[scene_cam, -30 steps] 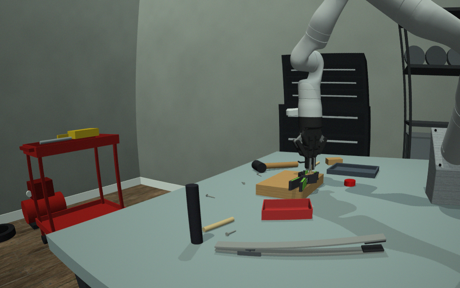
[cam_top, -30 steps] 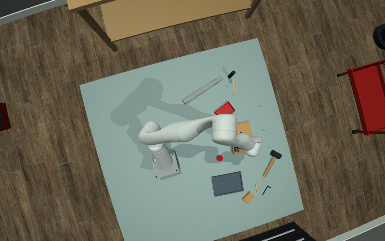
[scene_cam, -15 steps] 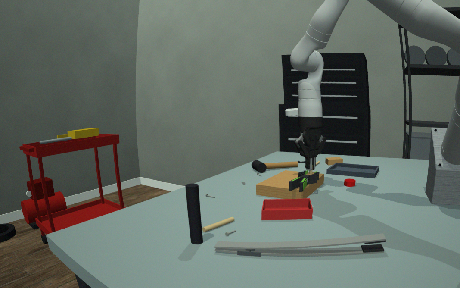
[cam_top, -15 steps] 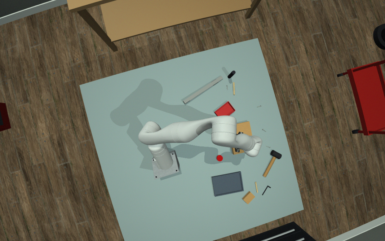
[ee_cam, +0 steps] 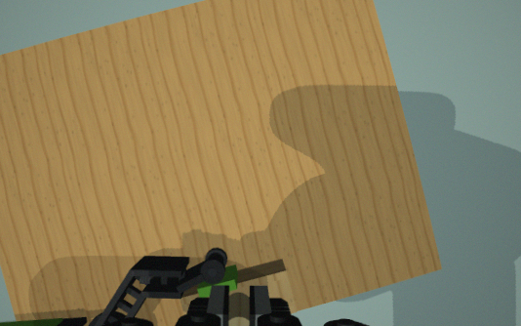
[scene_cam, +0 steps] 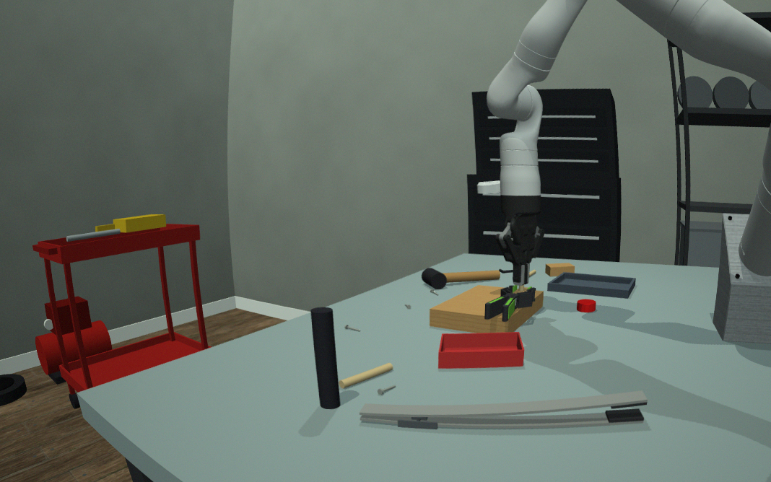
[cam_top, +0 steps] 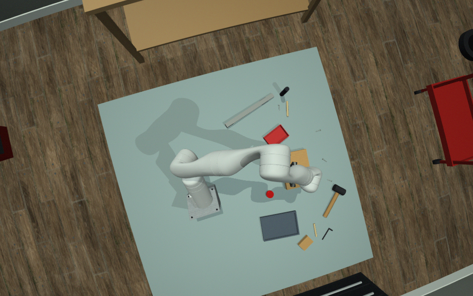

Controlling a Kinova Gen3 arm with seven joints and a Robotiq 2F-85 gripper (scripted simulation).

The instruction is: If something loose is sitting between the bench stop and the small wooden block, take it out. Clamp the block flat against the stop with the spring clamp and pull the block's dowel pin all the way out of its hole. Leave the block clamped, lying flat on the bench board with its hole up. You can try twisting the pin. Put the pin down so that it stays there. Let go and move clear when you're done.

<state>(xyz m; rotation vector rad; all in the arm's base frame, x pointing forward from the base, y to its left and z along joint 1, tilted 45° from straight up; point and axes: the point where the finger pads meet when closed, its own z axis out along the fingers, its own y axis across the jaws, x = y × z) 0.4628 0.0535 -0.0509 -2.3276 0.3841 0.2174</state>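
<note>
Now: hand 2 cm above the dowel pin. Also, from my hand: red puck 12 cm behind, 9 cm to the right, 7 cm below; then small wooden block 4 cm below; then wooden bench board 5 cm ahead, 6 cm below.
</note>
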